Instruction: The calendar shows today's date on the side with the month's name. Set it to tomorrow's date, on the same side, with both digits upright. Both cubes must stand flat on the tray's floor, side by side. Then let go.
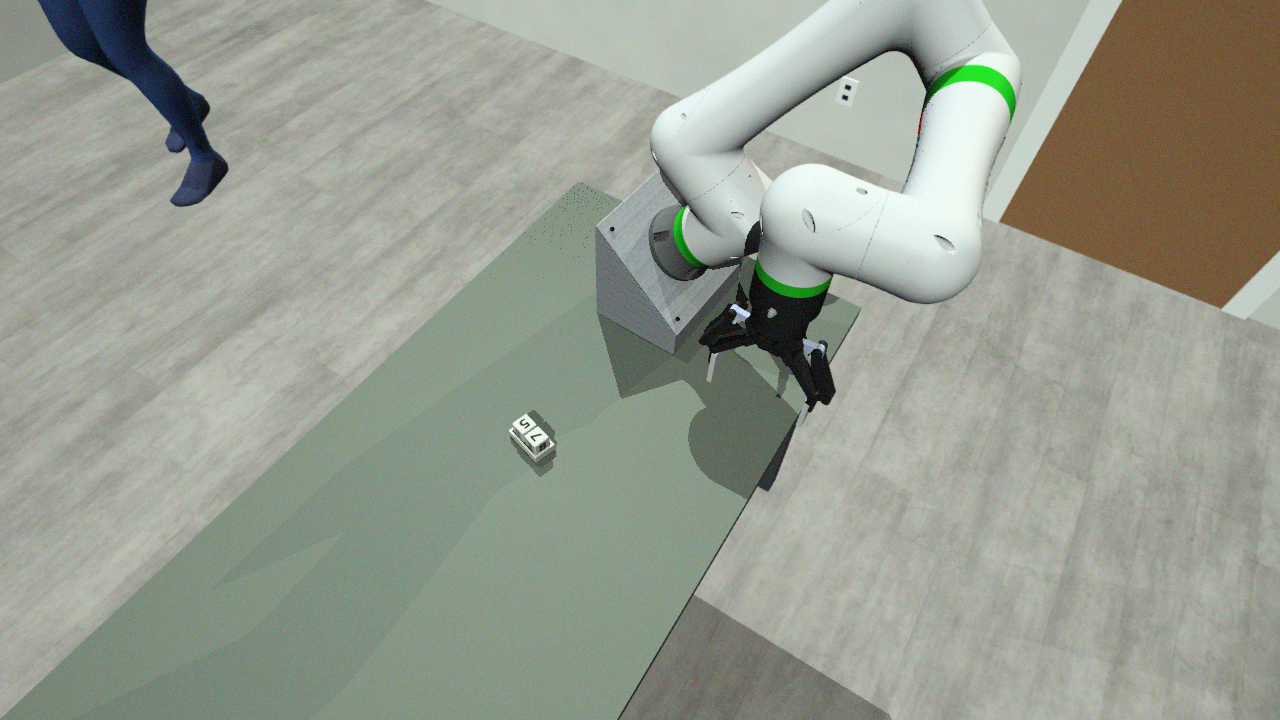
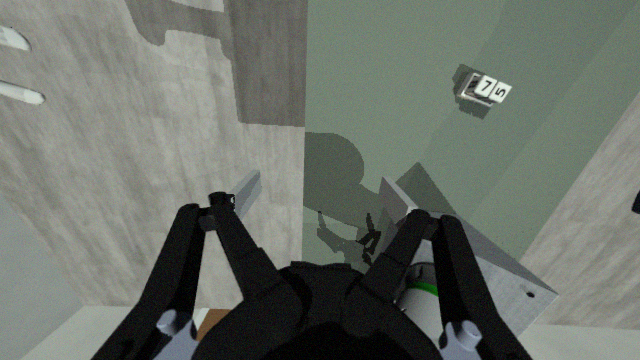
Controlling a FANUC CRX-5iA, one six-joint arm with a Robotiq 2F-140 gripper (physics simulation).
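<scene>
The calendar is small. A white cube showing a 5 and a white cube showing a 7 sit side by side in a small white tray on the table. These digits are on the cubes' upward faces. The month's name and the digits on the calendar's sides are too small or turned away to read. My gripper is open and empty. It hangs high above the table's edge near the robot's base, well apart from the calendar.
The green table carries the grey slanted robot base, which stands beside my gripper. The table's long edge runs below the gripper, with wooden floor beyond it. A person's legs show at the upper left.
</scene>
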